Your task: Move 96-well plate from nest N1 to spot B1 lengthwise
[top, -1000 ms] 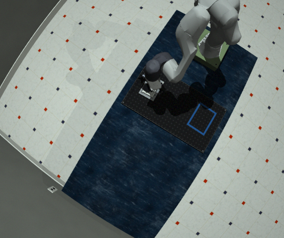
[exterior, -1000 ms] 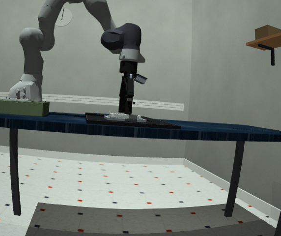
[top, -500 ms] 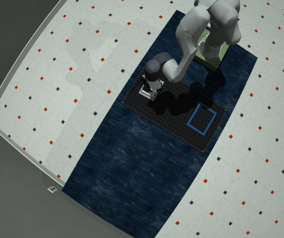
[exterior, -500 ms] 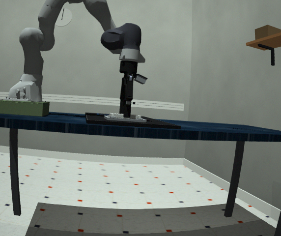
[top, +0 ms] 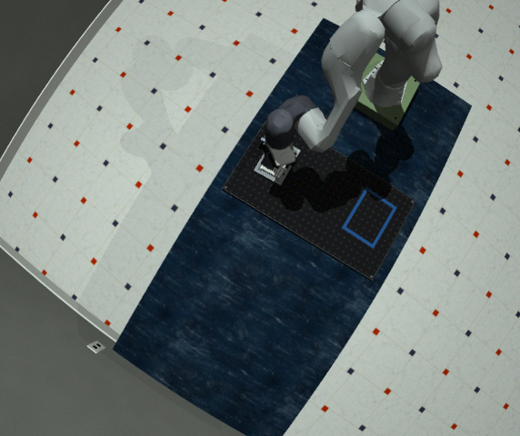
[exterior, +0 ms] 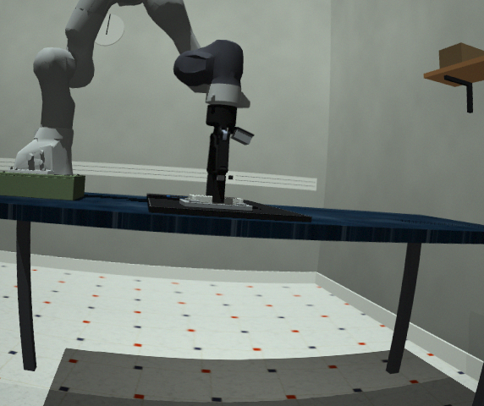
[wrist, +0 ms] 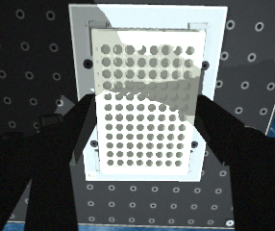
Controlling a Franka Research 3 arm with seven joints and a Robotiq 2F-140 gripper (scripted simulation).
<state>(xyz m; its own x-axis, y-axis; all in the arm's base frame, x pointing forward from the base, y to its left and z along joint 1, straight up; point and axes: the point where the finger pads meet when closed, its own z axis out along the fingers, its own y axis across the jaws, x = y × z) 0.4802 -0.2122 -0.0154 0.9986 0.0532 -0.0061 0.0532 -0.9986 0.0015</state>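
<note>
Right now my hand is 30 mm above the plate nest N1. The rest, counted from my hand: white 96-well plate 20 mm below.
</note>
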